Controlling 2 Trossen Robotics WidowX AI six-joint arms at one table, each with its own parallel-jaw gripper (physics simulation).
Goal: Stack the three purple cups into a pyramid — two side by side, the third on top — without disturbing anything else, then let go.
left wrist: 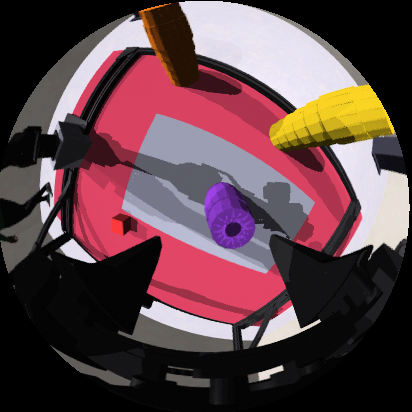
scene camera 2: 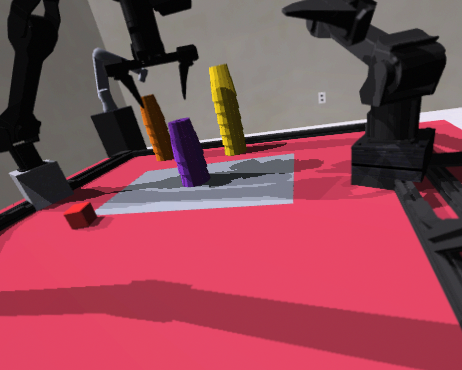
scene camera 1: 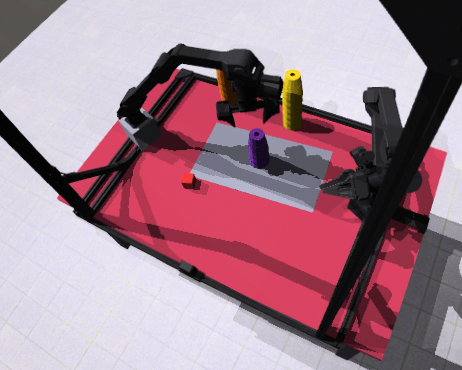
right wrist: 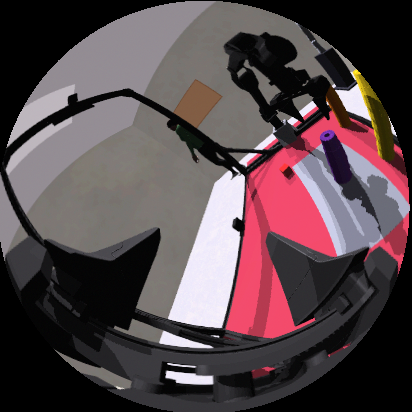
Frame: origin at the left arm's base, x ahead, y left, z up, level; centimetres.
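Where they show: left gripper, between the fingertips: (left wrist: 216, 241) (scene camera 2: 164, 104) (scene camera 1: 249, 124) (right wrist: 315, 120); right gripper, between the fingertips: (scene camera 1: 320, 189) (right wrist: 215, 236); left arm's base, origin of its link: (left wrist: 53, 144) (scene camera 2: 32, 167) (scene camera 1: 136, 119) (right wrist: 278, 125); right arm's base, origin of its link: (scene camera 2: 393, 137) (scene camera 1: 373, 198).
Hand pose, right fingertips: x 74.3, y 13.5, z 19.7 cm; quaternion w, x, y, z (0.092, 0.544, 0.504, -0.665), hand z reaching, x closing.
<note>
Things, the pixels of their top centre, and the offset from my right fingertips. Level surfaces: height alone.
- grey mat, height of its surface: dz -30.3 cm
- tall yellow cup stack, centre of its top: (scene camera 2: 220, 78) (scene camera 1: 292, 80) dx -36.2, dy +29.6, dz -8.8 cm
- orange stack, centre of its top: (scene camera 2: 148, 106) (scene camera 1: 223, 67) dx -61.9, dy +21.0, dz -12.0 cm
- red cube, centre of its top: (scene camera 2: 76, 207) (left wrist: 116, 226) (scene camera 1: 187, 177) (right wrist: 283, 166) dx -44.2, dy -14.8, dz -26.3 cm
The purple cups (scene camera 1: 258, 150) (scene camera 2: 189, 152) (left wrist: 222, 207) (right wrist: 336, 157) stand nested in one upright column on the grey mat (scene camera 1: 210, 140) (scene camera 2: 260, 195) (left wrist: 160, 130); single cups are hard to count. My left gripper (scene camera 1: 249, 122) (scene camera 2: 163, 102) (left wrist: 216, 241) (right wrist: 315, 120) is open and empty, pointing down above the column and apart from it. In the left wrist view the column's top shows near the gap between the fingertips. My right gripper (scene camera 1: 322, 188) (right wrist: 215, 236) is open and empty beyond the mat's right end in scene camera 1, pointing sideways.
A tall yellow cup stack (scene camera 1: 292, 102) (scene camera 2: 227, 110) (left wrist: 335, 120) (right wrist: 375, 115) and an orange stack (scene camera 1: 226, 87) (scene camera 2: 156, 127) (left wrist: 172, 45) stand behind the mat, near the left gripper. A red cube (scene camera 1: 188, 180) (scene camera 2: 80, 216) (left wrist: 120, 224) (right wrist: 286, 170) lies left of the mat. Black frame rails edge the table.
</note>
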